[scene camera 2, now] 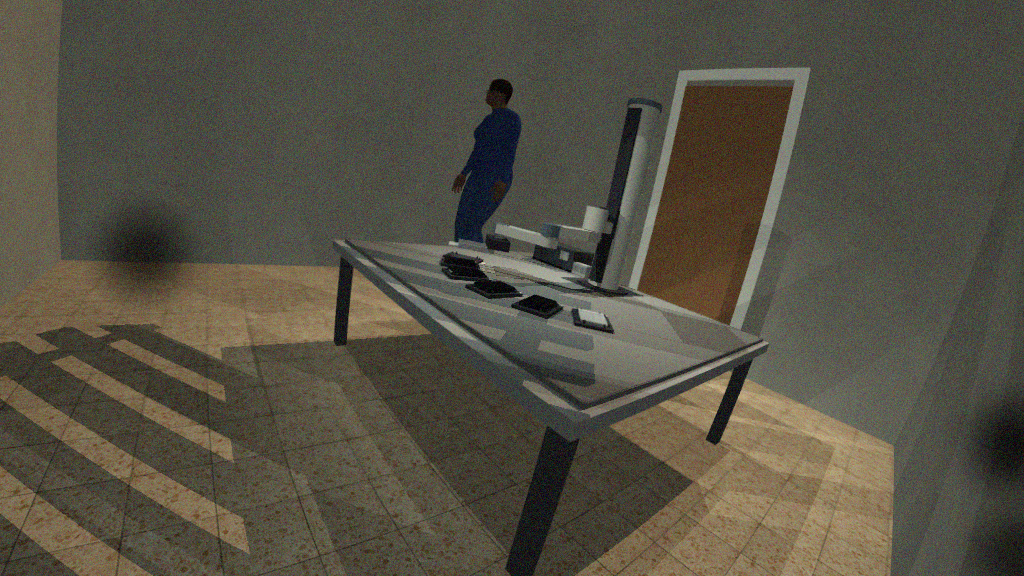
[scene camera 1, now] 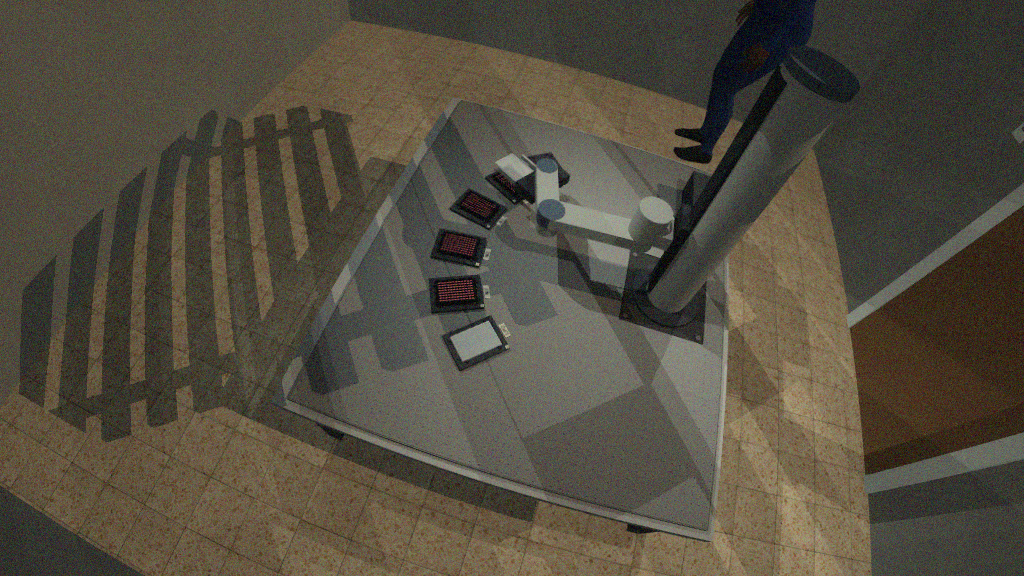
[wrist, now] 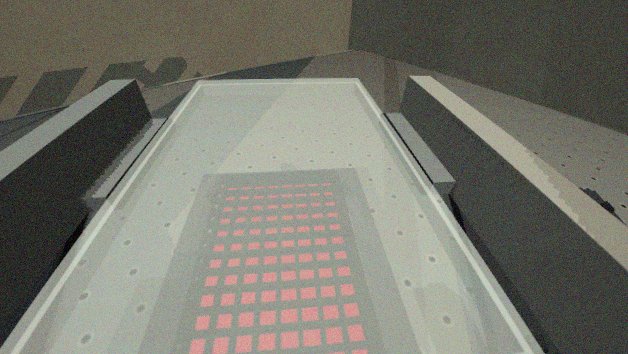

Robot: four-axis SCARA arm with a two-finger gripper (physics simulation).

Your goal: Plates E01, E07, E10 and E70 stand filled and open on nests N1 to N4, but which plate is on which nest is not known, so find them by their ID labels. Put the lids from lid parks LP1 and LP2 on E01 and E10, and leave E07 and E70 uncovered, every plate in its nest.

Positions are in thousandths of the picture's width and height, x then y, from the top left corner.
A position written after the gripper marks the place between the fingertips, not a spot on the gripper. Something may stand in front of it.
Note:
In view: the gripper (scene camera 1: 499,282), a pale lid (scene camera 1: 466,591), a pale lid (wrist: 420,589) and a dark box (scene camera 2: 561,440).
The gripper is seen too in the wrist view (wrist: 443,287).

